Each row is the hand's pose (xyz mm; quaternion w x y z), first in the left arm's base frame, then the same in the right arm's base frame.
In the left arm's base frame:
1: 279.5 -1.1 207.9 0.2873 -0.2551 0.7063 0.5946
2: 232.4 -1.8 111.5 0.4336 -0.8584 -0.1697 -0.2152
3: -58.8 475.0 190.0 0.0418 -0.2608 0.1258 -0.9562
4: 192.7 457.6 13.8 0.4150 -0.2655 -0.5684 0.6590
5: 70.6 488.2 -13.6 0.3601 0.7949 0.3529 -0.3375
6: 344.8 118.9 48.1 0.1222 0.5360 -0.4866 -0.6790
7: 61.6 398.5 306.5 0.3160 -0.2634 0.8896 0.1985
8: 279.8 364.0 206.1 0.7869 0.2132 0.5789 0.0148
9: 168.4 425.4 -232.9 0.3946 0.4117 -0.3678 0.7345
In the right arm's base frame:
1: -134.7 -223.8 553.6 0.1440 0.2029 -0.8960 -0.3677
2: -217.8 -289.3 535.7 0.1369 -0.9530 -0.1724 0.2082
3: -603.0 120.9 496.1 0.0004 0.5713 0.2573 0.7794
4: -492.5 -31.2 252.7 0.3790 -0.1024 -0.1376 0.9094
5: -611.5 -21.3 301.0 0.5215 0.4030 0.3838 -0.6468
6: -215.7 -255.7 362.2 0.5363 0.2429 -0.5719 -0.5712
7: -421.6 141.5 520.1 0.1412 0.3717 -0.9169 0.0353
8: -291.4 32.9 346.5 0.5628 -0.1623 0.7885 -0.1878
9: -619.2 -226.3 161.3 0.5360 0.4927 0.1281 0.6735

